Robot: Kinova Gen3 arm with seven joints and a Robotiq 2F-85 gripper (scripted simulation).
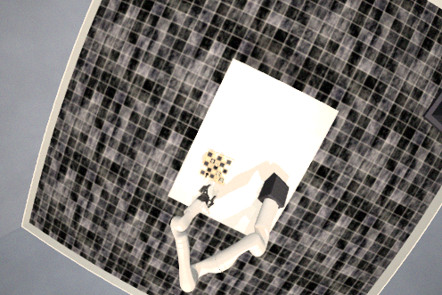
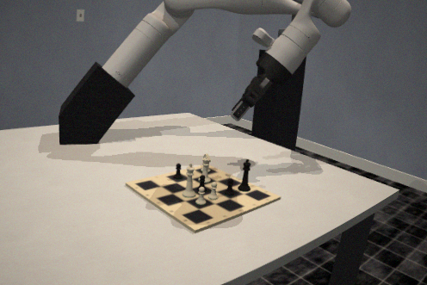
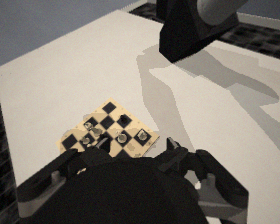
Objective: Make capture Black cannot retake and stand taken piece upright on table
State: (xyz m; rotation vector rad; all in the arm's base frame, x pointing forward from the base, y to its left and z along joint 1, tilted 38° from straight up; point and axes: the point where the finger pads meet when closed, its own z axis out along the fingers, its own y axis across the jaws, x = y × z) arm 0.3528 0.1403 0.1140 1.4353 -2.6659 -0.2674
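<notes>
Right now my hand is 14 cm to the left of the tall white piece, 10 cm above it and 8 cm short of it. From my hand the other things lie so: tall black piece (10 cm below, 9 cm ahead, 2 cm to the right); board (14 cm below, 10 cm to the right, 7 cm ahead).
</notes>
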